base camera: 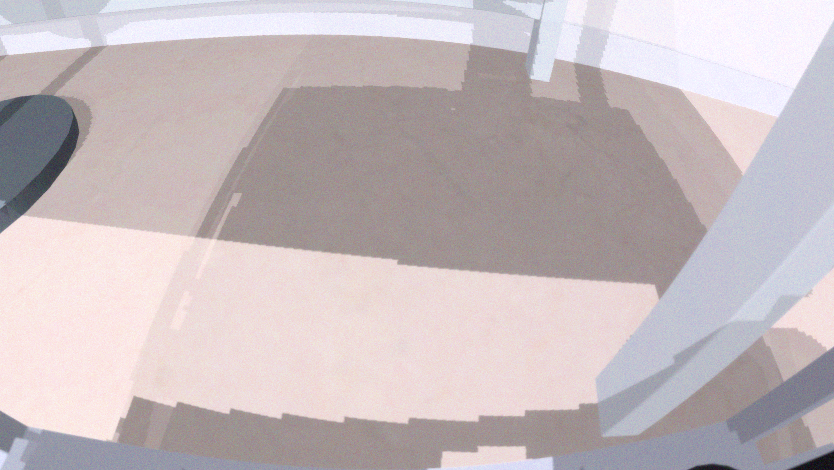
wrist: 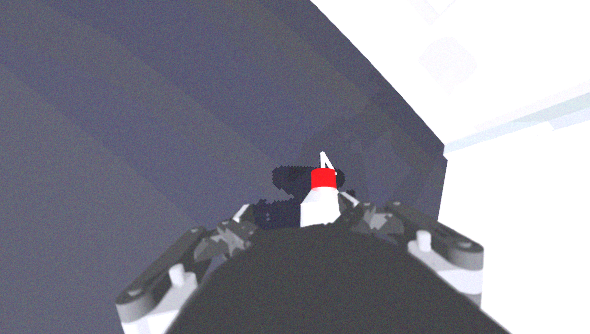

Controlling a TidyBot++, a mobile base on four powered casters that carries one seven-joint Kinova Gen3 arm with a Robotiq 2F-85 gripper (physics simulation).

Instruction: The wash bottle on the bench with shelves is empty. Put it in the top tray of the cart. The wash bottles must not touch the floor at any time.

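Note:
A white wash bottle with a red cap and a thin white spout stands on a dark bench top in the wrist view. My gripper is open, with its fingertips apart. The bottle shows between the fingertips, nearer the right one, and nothing is gripped. The gripper's dark body hides the lower part of the bottle. The cart and its top tray do not show in an identifiable way.
In the base camera view, a pale leg slants down at the right and a thinner post stands at the back. A dark round-ended object is at the left edge. White surfaces border the bench top on the right in the wrist view.

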